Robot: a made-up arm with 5 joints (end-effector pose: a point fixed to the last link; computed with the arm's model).
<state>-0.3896 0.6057 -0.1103 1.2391 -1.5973</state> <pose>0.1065 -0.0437 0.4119 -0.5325 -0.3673 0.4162 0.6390</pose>
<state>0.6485 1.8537 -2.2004 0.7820 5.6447</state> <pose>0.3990 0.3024 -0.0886 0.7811 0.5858 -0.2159 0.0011</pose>
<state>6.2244 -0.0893 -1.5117 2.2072 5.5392</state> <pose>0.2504 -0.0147 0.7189 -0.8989 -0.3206 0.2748 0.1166</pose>
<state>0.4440 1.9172 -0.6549 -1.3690 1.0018</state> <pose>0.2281 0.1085 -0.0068 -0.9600 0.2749 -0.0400 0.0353</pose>
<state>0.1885 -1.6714 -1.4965 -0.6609 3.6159</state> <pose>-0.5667 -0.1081 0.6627 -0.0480 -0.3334 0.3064 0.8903</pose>
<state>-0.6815 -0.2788 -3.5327 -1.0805 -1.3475</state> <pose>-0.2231 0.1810 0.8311 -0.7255 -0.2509 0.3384 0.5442</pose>
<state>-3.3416 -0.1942 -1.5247 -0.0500 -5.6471</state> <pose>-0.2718 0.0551 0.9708 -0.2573 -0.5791 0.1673 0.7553</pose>
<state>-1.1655 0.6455 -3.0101 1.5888 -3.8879</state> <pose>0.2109 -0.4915 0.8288 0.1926 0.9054 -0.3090 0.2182</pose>
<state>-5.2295 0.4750 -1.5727 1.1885 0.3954</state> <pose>0.2574 0.4525 0.5516 0.9453 0.3229 -0.0340 0.0301</pose>
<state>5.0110 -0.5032 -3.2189 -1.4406 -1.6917</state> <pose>-0.0982 0.3190 0.8076 -0.8286 -0.1764 0.0472 0.5293</pose>
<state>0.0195 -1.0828 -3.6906 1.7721 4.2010</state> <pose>-0.5804 -0.0113 0.6980 0.0348 0.0608 0.5124 0.8559</pose>
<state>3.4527 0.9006 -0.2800 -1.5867 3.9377</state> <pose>-0.3818 -0.1228 0.3952 0.8597 -0.2127 -0.3951 0.2442</pose>
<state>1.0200 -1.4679 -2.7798 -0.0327 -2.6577</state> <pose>-0.3740 -0.6088 0.5308 0.1428 -0.5199 0.5753 0.6151</pose>
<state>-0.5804 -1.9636 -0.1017 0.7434 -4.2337</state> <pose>-0.0961 0.0630 0.5044 -0.1998 0.7637 -0.4556 0.4114</pose>
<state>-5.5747 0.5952 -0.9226 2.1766 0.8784</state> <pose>0.2075 0.1778 0.4516 0.6000 -0.0511 -0.5600 0.5691</pose>
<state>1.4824 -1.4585 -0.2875 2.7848 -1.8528</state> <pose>-0.0208 -0.2341 0.4756 0.0839 -0.8641 0.4879 0.0914</pose>
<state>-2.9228 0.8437 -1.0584 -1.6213 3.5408</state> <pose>-0.4977 -0.1107 0.5139 0.6049 -0.0547 -0.7568 0.2416</pose>
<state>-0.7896 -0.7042 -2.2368 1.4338 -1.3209</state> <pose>-0.0683 0.0689 1.0279 0.7037 0.1914 0.3373 0.5953</pose>
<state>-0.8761 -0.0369 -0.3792 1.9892 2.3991</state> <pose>0.0538 -0.0645 0.5431 -0.0471 -0.7047 -0.5124 0.4885</pose>
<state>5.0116 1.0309 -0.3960 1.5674 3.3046</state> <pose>0.0479 -0.1552 0.3367 -0.2975 -0.3411 -0.4693 0.7582</pose>
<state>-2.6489 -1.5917 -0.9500 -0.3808 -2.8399</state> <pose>0.3284 0.1763 0.7743 0.1088 0.0104 -0.9166 0.3845</pose>
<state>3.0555 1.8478 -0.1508 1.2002 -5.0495</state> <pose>-0.0463 0.0040 0.2757 0.0747 0.0963 0.5388 0.8336</pose>
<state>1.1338 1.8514 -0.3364 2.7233 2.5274</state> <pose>0.0882 0.1888 0.2744 -0.3998 0.3345 0.2192 0.8247</pose>
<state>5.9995 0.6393 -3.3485 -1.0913 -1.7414</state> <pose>0.2050 -0.0598 0.9059 -0.2413 -0.2155 0.5012 0.8026</pose>
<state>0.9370 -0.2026 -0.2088 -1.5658 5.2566</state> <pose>0.1067 0.1452 0.7390 0.3055 0.4572 0.8344 0.0374</pose>
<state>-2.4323 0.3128 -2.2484 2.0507 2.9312</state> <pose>-0.3299 -0.2832 0.7551 -0.8946 -0.4431 -0.0557 0.0142</pose>
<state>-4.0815 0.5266 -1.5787 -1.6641 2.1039</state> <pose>-0.2557 0.3501 0.7623 -0.2108 -0.0103 0.5373 0.8165</pose>
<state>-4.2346 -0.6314 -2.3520 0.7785 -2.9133</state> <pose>0.0698 -0.1347 1.0922 -0.3564 0.2770 0.8102 0.3739</pose>
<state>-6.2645 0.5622 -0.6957 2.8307 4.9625</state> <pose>0.2309 0.0043 0.5486 -0.1728 -0.1368 0.7759 0.5911</pose>
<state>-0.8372 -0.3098 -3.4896 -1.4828 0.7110</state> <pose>-0.1708 0.1894 0.8064 -0.6273 0.6133 0.4789 0.0303</pose>
